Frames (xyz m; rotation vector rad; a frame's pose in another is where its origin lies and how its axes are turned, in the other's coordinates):
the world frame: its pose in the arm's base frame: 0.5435 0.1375 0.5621 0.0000 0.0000 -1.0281
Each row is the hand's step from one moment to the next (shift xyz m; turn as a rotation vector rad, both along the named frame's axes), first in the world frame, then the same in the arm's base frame.
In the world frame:
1: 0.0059 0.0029 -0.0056 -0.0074 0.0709 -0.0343
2: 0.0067 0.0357 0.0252 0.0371 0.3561 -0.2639
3: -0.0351 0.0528 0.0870 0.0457 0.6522 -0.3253
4: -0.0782 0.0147 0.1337 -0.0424 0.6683 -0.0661
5: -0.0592 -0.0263 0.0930 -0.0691 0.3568 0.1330
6: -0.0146 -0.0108 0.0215 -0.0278 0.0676 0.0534
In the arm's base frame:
1: 0.0055 -0.0036 -0.0056 0.0569 0.0430 -0.0343
2: 0.0340 0.0127 0.0252 0.3241 0.1521 -0.2639
3: 0.0271 0.0573 0.0870 0.5821 0.2977 -0.3253
4: -0.0278 0.0746 0.1337 0.5504 0.3814 -0.0661
5: -0.0531 0.0371 0.0930 0.2698 0.2434 0.1330
6: -0.0168 0.0069 0.0215 0.0435 0.0587 0.0534

